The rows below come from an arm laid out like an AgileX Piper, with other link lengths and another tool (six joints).
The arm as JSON. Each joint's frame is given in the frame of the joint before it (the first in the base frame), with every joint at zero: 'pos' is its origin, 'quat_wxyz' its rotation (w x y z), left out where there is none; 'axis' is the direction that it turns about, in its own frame. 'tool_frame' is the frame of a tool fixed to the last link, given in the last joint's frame.
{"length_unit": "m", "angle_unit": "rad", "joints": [
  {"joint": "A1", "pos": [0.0, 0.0, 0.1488], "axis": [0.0, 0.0, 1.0]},
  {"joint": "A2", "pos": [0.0, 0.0, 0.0], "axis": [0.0, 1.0, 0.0]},
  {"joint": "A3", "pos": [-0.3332, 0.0, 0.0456], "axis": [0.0, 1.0, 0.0]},
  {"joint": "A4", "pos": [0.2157, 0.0, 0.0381], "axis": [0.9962, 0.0, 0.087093]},
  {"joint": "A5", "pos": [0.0, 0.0, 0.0], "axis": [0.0, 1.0, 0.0]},
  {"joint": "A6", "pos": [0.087, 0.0, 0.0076], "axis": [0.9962, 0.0, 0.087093]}
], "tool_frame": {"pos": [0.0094, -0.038, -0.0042], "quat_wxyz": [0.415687, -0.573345, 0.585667, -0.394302]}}
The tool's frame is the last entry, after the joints.
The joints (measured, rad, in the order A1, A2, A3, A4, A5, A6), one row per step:
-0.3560 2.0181 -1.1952 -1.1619 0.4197 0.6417
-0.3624 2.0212 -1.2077 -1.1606 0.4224 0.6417
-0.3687 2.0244 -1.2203 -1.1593 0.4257 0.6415
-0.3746 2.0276 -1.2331 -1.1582 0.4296 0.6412
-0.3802 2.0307 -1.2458 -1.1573 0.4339 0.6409
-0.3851 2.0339 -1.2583 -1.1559 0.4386 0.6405
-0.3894 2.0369 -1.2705 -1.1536 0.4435 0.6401
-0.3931 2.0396 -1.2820 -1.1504 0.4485 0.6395
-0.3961 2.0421 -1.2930 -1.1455 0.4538 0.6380
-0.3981 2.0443 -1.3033 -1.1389 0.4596 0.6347
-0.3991 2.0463 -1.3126 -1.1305 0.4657 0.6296
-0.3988 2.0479 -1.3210 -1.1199 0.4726 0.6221
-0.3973 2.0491 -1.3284 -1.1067 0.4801 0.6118
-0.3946 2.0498 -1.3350 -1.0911 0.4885 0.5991
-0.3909 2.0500 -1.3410 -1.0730 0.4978 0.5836
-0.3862 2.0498 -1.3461 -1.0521 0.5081 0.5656
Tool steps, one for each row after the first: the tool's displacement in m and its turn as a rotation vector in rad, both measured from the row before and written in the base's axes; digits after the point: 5 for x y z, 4 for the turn. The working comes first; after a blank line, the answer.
Tool pose at each row, in the base's axes (x y z in m, rotation vector in rad; the steps are taken from these numbers as rounded here):
0.36659 -0.21031 0.24545 1.7438 -2.0627 0.5847
0.36736 -0.21366 0.24705 1.7319 -2.0723 0.5928
0.36809 -0.21702 0.24865 1.7195 -2.0815 0.6006
0.36884 -0.22028 0.25033 1.7069 -2.0899 0.6087
0.36956 -0.22344 0.25205 1.6943 -2.0978 0.6168
0.37032 -0.22634 0.25367 1.6819 -2.1054 0.6243
0.37104 -0.22899 0.25527 1.6697 -2.1134 0.6311
0.37170 -0.23135 0.25679 1.6579 -2.1215 0.6370
0.37232 -0.23338 0.25820 1.6466 -2.1298 0.6415
0.37296 -0.23496 0.25952 1.6365 -2.1370 0.6446
0.37362 -0.23606 0.26062 1.6280 -2.1431 0.6457
0.37431 -0.23658 0.26160 1.6211 -2.1476 0.6447
0.37502 -0.23652 0.26242 1.6162 -2.1506 0.6414
0.37575 -0.23590 0.26316 1.6127 -2.1525 0.6359
0.37649 -0.23479 0.26387 1.6108 -2.1530 0.6284
0.37717 -0.23318 0.26441 1.6102 -2.1527 0.6179

0.00077 -0.00335 0.00160 -0.0036 -0.0075 -0.0091
0.00073 -0.00336 0.00160 -0.0039 -0.0070 -0.0093
0.00075 -0.00326 0.00168 -0.0045 -0.0067 -0.0091
0.00072 -0.00316 0.00172 -0.0047 -0.0065 -0.0090
0.00076 -0.00290 0.00162 -0.0045 -0.0061 -0.0088
0.00072 -0.00265 0.00160 -0.0038 -0.0060 -0.0089
0.00066 -0.00236 0.00152 -0.0032 -0.0057 -0.0088
0.00062 -0.00203 0.00141 -0.0022 -0.0052 -0.0088
0.00064 -0.00158 0.00132 -0.0017 -0.0041 -0.0079
0.00066 -0.00110 0.00110 -0.0007 -0.0026 -0.0070
0.00069 -0.00052 0.00098 0.0000 -0.0008 -0.0059
0.00071 0.00006 0.00082 0.0010 0.0010 -0.0046
0.00073 0.00062 0.00074 0.0019 0.0027 -0.0038
0.00074 0.00111 0.00071 0.0027 0.0043 -0.0027
0.00068 0.00161 0.00054 0.0041 0.0062 -0.0022

